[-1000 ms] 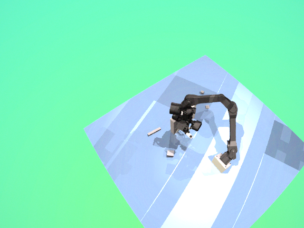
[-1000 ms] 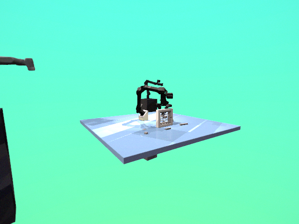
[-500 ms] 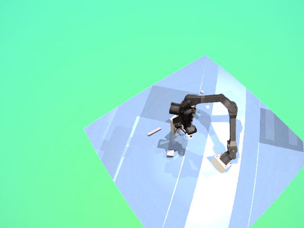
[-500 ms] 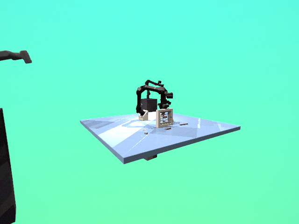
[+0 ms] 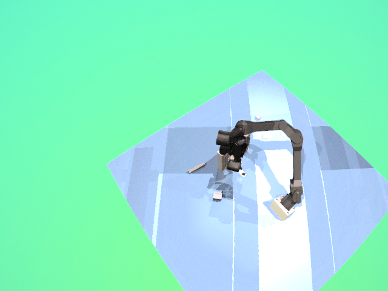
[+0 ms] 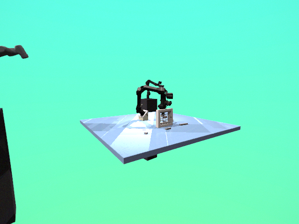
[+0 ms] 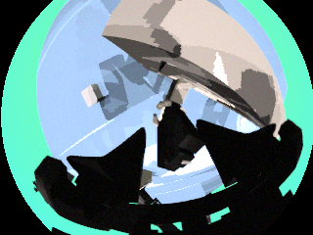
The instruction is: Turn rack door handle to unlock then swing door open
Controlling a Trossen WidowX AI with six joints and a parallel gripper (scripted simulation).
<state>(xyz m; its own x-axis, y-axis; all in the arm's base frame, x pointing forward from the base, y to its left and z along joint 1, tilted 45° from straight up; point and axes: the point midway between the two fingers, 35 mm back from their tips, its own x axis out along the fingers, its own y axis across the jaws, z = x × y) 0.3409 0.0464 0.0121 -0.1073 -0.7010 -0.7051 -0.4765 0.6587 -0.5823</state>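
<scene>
The dark upright handle is 20 mm below my gripper tip and 10 mm to the right of it. From my gripper tip the other things lie so: grey bar: 170 mm ahead, 150 mm to the left, 110 mm below.
</scene>
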